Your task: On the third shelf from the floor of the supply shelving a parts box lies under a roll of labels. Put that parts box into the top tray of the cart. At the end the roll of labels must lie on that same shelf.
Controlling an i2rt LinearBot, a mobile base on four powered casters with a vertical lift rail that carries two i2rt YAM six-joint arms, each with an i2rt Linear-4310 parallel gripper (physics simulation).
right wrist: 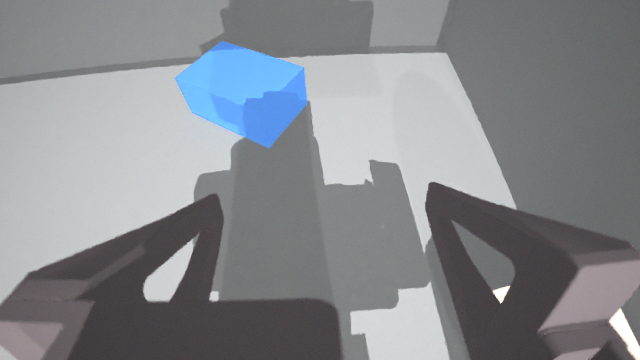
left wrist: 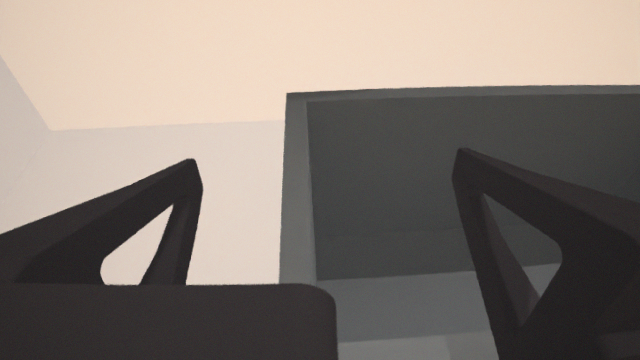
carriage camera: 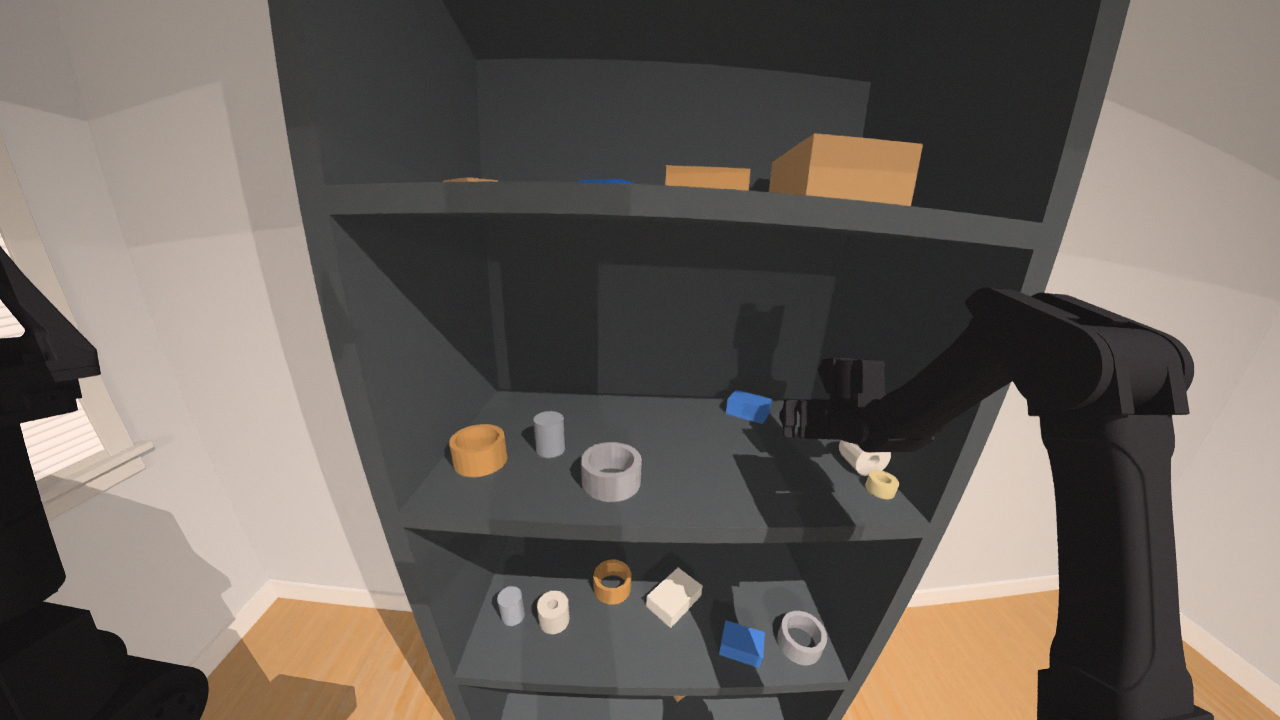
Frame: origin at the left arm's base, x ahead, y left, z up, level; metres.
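Seen in the pictures: left gripper, fingertip midpoint: (left wrist: 326, 167); right gripper, fingertip midpoint: (right wrist: 323, 200) (carriage camera: 803, 415).
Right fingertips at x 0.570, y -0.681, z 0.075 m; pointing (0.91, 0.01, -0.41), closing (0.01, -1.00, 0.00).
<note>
Offsets run from my right fingertips to a thing's middle. Level surfaces: height alone.
The blue parts box {0.141 m ahead, 0.065 m left, 0.054 m down} (carriage camera: 748, 406) (right wrist: 245, 95) lies near the back of the middle shelf {0.074 m down} (carriage camera: 689, 492), right of centre, with nothing on top of it. A white roll {0.068 m back, 0.104 m right, 0.039 m down} (carriage camera: 865, 457), likely the roll of labels, lies on its side on the same shelf at the right, partly hidden by the right arm. My right gripper (carriage camera: 791, 418) (right wrist: 323, 200) is open and empty above that shelf, short of the box and apart from it; the box is beyond the fingertips in the right wrist view. My left gripper (left wrist: 326, 167) is open and empty, outside the shelving. The cart does not show.
The middle shelf also holds an orange ring {0.084 m back, 0.619 m left, 0.049 m down} (carriage camera: 477, 450), a grey cylinder {0.036 m back, 0.499 m left, 0.039 m down} (carriage camera: 548, 434), a grey ring {0.124 m back, 0.374 m left, 0.050 m down} (carriage camera: 611, 483) and a small yellow ring {0.138 m back, 0.105 m right, 0.061 m down} (carriage camera: 882, 484). Cardboard boxes {0.046 m ahead, 0.008 m left, 0.434 m up} (carriage camera: 861, 174) stand above. The lower shelf holds several objects. The side panel (carriage camera: 1020, 358) bounds the right.
</note>
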